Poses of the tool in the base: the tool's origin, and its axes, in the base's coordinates. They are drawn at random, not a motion.
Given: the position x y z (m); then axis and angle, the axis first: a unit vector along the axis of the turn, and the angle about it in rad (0 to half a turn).
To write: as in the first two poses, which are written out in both.
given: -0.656 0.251 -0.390 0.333 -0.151 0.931 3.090
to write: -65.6 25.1 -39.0 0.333 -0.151 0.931 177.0
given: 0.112 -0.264 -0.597 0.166 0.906 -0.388 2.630
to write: 11.2 -26.4 -59.7 0.166 0.906 -0.388 150.7
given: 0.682 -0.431 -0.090 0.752 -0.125 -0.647 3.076
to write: 68.2 -43.1 -9.0 0.752 -0.125 -0.647 176.2
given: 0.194 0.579 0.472 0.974 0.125 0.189 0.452
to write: 19.4 57.9 47.2 0.974 0.125 0.189 25.9
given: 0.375 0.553 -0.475 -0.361 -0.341 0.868 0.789
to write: 37.5 55.3 -47.5 -0.361 -0.341 0.868 45.2
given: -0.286 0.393 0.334 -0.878 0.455 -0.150 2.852
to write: -28.6 39.3 33.4 -0.878 0.455 -0.150 163.4
